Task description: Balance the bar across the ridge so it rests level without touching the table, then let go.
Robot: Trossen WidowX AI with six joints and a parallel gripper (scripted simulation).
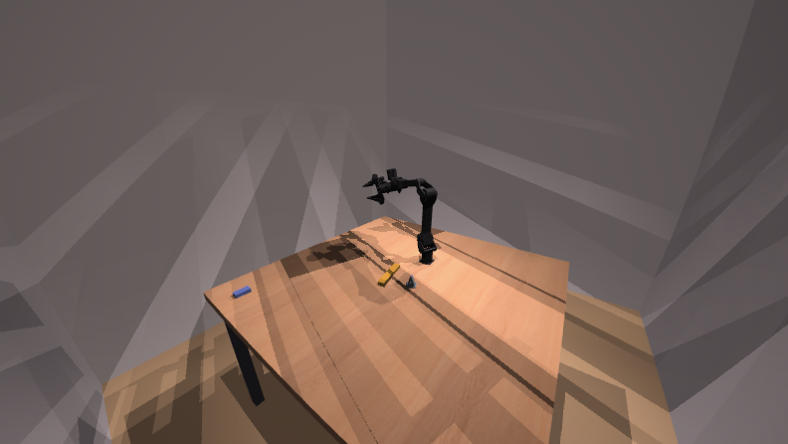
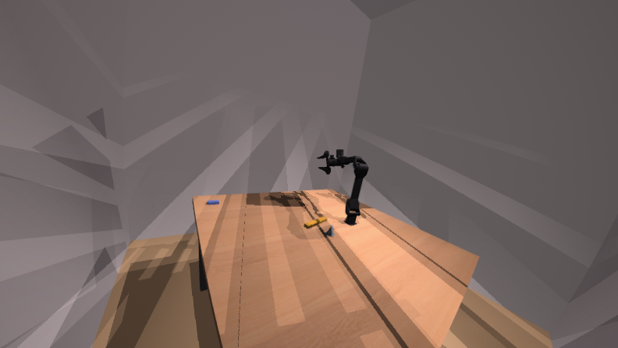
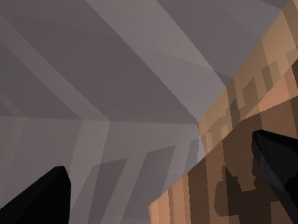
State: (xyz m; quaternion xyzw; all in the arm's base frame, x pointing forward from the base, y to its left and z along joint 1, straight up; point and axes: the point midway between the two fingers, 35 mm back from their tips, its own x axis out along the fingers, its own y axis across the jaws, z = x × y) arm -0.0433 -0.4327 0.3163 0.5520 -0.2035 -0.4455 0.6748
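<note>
The yellow bar is 380 mm to the left of my gripper tip, 300 mm below it and 260 mm ahead of it. The rest, counted from my gripper tip: small blue block: 770 mm ahead, 300 mm below, 40 mm to the right.
</note>
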